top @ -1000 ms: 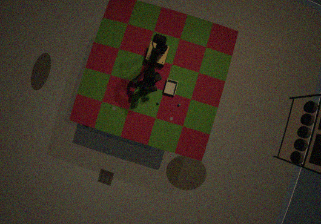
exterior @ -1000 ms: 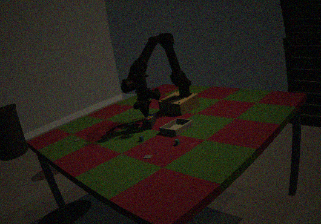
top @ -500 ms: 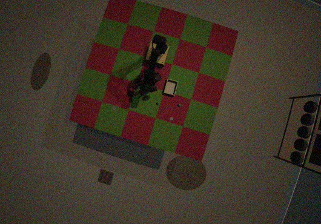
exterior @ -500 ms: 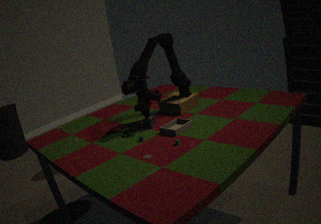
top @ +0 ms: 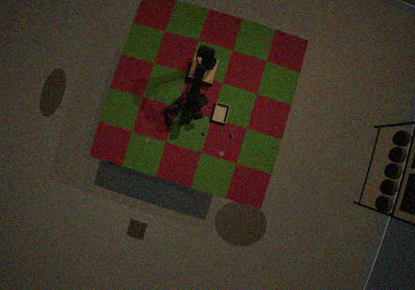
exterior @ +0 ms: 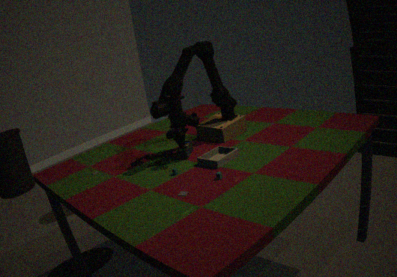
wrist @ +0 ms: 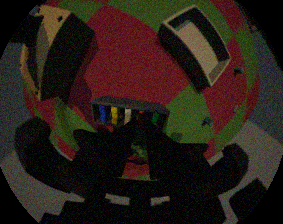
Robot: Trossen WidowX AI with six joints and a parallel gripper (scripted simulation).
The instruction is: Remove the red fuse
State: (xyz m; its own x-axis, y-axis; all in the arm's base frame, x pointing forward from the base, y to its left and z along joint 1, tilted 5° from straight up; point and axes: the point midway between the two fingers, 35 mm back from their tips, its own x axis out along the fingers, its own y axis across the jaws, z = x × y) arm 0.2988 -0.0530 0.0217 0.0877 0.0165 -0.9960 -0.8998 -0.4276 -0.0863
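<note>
Now: gripper tip 1 cm above the red fuse. The rest, counted from my gripper tip: tray: 18 cm to the left, 4 cm below, 1 cm ahead.
</note>
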